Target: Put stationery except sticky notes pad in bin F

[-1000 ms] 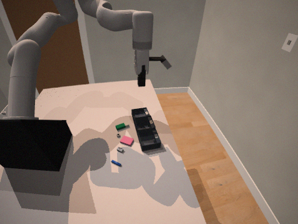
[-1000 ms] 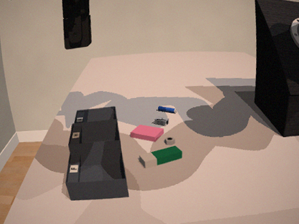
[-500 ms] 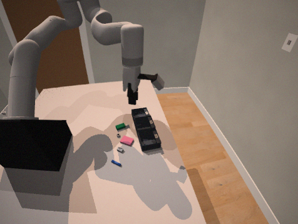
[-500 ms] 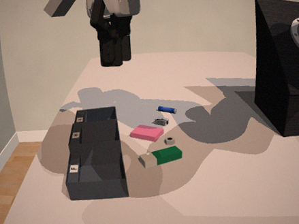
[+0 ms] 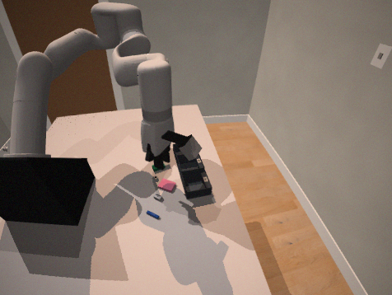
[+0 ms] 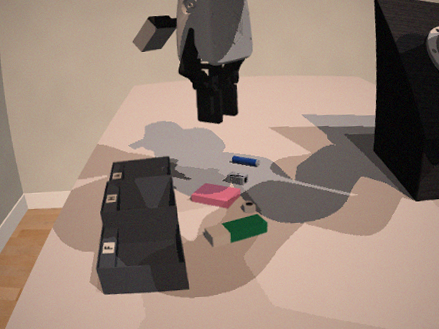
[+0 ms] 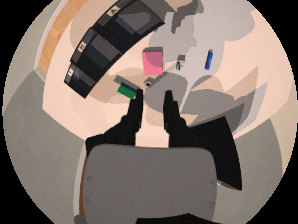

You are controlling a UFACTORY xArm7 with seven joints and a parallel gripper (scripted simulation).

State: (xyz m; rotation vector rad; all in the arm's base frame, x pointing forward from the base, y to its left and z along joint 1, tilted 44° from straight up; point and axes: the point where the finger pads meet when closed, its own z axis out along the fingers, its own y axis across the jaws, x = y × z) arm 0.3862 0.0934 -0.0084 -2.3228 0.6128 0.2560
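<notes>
Right now the silver pencil sharpener is 20 mm behind my hand, 50 mm to the right of it and 120 mm below it. The rest, counted from my hand: pink sticky-note pad 10 mm ahead, 120 mm below; small grey nut 30 mm behind, 30 mm to the left, 120 mm below; green-and-white eraser 10 mm behind, 90 mm to the left, 120 mm below.
</notes>
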